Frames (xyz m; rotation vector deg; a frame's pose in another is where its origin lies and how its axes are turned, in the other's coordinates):
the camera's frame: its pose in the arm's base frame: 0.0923 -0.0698 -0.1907 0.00 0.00 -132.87
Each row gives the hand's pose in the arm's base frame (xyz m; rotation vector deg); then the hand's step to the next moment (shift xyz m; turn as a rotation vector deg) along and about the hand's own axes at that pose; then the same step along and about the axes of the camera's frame.
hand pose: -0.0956 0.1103 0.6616 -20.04 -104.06 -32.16
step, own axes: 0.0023 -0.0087 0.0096 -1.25 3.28 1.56
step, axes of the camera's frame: 0.0104 -0.0079 -0.0019 -3.20 -1.92 -0.90
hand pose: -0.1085 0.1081 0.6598 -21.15 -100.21 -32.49
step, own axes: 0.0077 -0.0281 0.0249 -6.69 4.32 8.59
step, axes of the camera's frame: 0.0324 -0.0203 -0.0021 -4.30 -8.13 -7.25
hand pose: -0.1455 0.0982 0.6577 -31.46 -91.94 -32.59
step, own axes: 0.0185 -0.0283 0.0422 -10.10 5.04 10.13
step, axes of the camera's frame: 0.0309 -0.0424 0.0131 -5.13 -9.39 -10.75
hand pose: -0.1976 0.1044 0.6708 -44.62 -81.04 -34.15
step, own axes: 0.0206 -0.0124 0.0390 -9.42 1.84 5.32
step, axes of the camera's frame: 0.0043 -0.0402 0.0215 -1.40 -5.06 -9.64
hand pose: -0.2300 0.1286 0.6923 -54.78 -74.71 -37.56
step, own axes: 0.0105 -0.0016 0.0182 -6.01 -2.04 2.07
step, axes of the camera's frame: -0.0061 -0.0172 0.0105 2.50 -2.91 -5.46
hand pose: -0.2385 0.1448 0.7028 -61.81 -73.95 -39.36
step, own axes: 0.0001 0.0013 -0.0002 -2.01 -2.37 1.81
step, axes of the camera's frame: -0.0011 0.0007 -0.0002 1.90 -2.66 -1.49
